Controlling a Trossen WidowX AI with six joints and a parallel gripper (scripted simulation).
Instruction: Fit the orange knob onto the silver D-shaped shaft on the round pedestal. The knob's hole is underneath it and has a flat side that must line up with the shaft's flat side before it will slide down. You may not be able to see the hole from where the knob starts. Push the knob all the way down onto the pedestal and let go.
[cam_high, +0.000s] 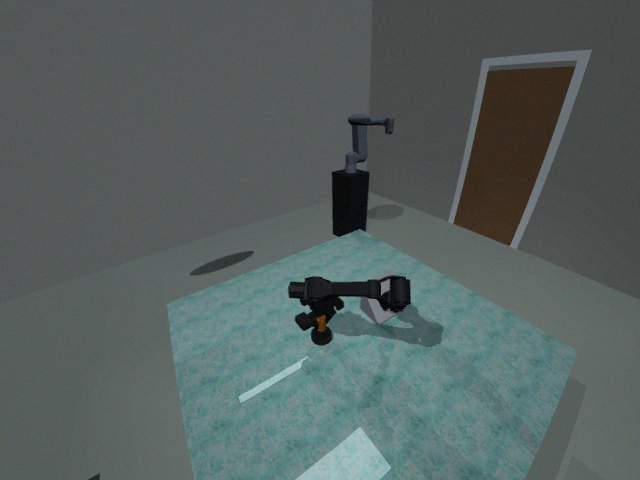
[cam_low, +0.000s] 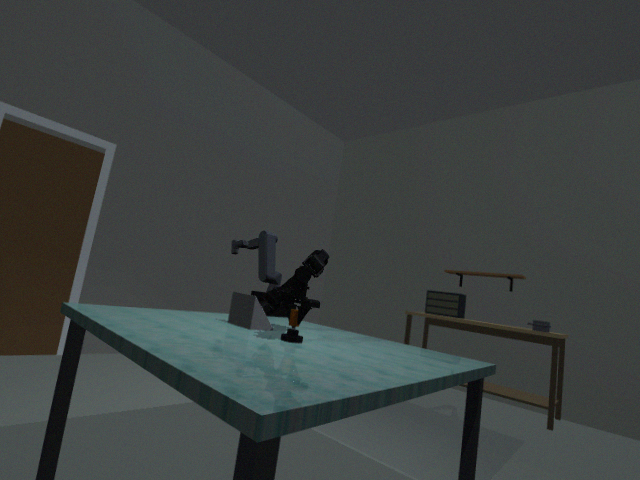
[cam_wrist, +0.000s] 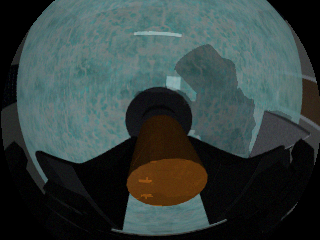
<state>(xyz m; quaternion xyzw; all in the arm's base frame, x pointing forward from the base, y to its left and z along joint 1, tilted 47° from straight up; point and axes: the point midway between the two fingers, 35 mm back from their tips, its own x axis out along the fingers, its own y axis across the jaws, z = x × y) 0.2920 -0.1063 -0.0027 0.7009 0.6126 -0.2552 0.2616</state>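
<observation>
The round black pedestal lies 4 cm below my gripper tip. The rest, counted from my gripper tip: orange knob (3 cm above).
</observation>
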